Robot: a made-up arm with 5 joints.
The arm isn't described. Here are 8 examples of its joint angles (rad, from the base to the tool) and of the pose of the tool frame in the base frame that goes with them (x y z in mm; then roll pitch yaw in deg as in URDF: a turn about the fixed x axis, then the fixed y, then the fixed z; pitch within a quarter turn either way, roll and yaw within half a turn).
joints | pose
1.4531 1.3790 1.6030 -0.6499 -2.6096 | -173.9 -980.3 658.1 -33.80 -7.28 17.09
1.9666 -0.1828 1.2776 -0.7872 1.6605 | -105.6 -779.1 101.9 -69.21 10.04 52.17
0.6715 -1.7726 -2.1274 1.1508 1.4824 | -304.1 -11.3 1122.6 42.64 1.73 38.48
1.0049 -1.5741 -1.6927 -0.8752 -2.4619 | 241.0 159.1 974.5 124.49 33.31 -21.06
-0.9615 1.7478 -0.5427 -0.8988 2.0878 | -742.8 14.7 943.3 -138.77 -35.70 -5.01
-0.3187 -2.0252 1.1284 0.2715 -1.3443 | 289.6 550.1 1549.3 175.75 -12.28 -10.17
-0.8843 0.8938 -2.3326 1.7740 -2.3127 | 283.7 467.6 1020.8 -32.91 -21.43 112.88
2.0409 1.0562 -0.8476 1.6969 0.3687 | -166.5 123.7 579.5 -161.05 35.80 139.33
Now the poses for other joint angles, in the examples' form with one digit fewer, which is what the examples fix.
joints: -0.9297 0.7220 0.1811 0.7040 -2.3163
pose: -355 -244 1255 158.0 37.3 170.4
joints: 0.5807 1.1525 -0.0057 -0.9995 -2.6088
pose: -548 -615 978 -52.3 -53.6 -40.6
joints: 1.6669 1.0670 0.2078 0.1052 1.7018
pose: -715 -421 627 -51.0 53.2 -13.4
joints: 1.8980 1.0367 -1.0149 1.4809 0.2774
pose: -101 87 589 -171.5 48.8 122.2
